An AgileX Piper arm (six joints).
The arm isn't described. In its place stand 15 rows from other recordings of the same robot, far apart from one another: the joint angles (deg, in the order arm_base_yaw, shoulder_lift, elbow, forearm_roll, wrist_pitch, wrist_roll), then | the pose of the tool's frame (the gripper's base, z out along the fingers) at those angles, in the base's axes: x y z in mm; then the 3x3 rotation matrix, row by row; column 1 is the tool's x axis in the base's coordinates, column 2 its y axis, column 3 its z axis.
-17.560 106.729 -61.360 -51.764 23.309 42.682 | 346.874 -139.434 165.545; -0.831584 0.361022 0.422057; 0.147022 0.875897 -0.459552; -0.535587 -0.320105 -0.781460
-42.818 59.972 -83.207 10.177 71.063 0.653 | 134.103 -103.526 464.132; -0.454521 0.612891 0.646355; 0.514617 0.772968 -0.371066; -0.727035 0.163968 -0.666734
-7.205 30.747 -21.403 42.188 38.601 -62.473 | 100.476 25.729 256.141; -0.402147 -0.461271 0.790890; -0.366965 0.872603 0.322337; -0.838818 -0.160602 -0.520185
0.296 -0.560 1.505 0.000 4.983 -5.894 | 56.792 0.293 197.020; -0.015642 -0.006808 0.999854; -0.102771 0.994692 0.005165; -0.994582 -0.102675 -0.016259
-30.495 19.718 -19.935 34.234 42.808 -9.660 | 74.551 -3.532 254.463; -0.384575 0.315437 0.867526; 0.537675 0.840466 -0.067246; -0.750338 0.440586 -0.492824
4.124 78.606 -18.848 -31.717 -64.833 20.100 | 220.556 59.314 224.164; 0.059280 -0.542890 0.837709; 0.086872 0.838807 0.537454; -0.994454 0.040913 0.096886
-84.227 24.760 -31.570 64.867 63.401 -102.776 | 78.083 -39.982 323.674; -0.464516 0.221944 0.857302; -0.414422 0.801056 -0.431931; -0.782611 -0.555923 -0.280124
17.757 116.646 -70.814 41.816 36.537 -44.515 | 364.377 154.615 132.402; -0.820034 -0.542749 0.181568; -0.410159 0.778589 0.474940; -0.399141 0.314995 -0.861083
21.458 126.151 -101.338 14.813 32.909 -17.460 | 457.739 193.502 193.058; -0.691061 -0.503541 0.518537; -0.363303 0.862180 0.353068; -0.624857 0.055605 -0.778757
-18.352 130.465 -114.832 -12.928 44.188 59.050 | 485.168 -175.894 215.311; -0.193770 0.843608 0.500779; 0.858021 0.393222 -0.330418; -0.475660 0.365654 -0.800028
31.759 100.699 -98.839 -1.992 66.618 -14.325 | 324.777 197.634 347.618; -0.600383 -0.694555 0.396400; -0.678195 0.704873 0.207862; -0.423784 -0.144040 -0.894237
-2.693 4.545 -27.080 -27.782 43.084 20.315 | 16.714 -29.791 301.228; -0.213472 0.352843 0.911006; -0.002061 0.932336 -0.361587; -0.976947 -0.079066 -0.198300
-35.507 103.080 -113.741 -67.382 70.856 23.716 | 258.929 -282.223 454.397; -0.642153 0.747578 -0.169609; 0.307709 0.048729 -0.950232; -0.702107 -0.662384 -0.261328
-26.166 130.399 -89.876 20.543 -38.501 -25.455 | 456.208 -246.295 187.011; -0.081307 0.621312 0.779334; -0.132203 0.768291 -0.626300; -0.987882 -0.153952 0.019672
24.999 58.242 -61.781 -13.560 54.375 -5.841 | 181.340 65.421 379.159; -0.552967 -0.437831 0.708895; -0.516903 0.847554 0.120265; -0.653482 -0.299928 -0.694985
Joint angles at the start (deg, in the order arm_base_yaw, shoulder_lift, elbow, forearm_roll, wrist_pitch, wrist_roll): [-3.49 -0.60 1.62 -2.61 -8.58 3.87]
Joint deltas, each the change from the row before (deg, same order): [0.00 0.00 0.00 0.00 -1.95 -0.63]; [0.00 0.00 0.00 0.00 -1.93 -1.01]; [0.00 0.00 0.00 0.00 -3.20 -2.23]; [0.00 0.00 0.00 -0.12 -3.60 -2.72]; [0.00 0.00 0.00 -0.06 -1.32 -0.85]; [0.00 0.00 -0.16 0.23 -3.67 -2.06]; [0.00 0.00 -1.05 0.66 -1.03 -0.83]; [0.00 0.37 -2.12 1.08 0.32 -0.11]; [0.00 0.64 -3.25 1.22 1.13 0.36]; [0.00 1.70 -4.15 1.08 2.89 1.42]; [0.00 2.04 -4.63 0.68 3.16 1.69]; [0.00 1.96 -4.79 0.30 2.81 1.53]
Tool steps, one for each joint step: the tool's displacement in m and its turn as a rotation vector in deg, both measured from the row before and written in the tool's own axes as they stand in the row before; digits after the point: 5 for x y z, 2 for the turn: [-0.00309 0.00021 -0.00005 -0.12 -1.95 -0.63]; [-0.00306 0.00017 -0.00005 -0.09 -1.93 -1.01]; [-0.00508 0.00020 -0.00014 -0.06 -3.20 -2.23]; [-0.00571 0.00006 -0.00018 0.05 -3.60 -2.83]; [-0.00210 -0.00007 -0.00002 0.05 -1.32 -0.91]; [-0.00673 -0.00062 -0.00002 0.40 -3.81 -1.85]; [-0.00756 -0.00147 0.00142 0.53 -2.03 -0.25]; [-0.01077 -0.00235 0.00365 0.66 -1.36 0.85]; [-0.01543 -0.00283 0.00567 0.67 -1.41 1.47]; [-0.01565 -0.00216 0.00895 0.33 0.47 2.43]; [-0.01738 -0.00115 0.00990 0.11 0.58 2.36]; [-0.01908 -0.00020 0.00937 -0.02 -0.02 1.85]
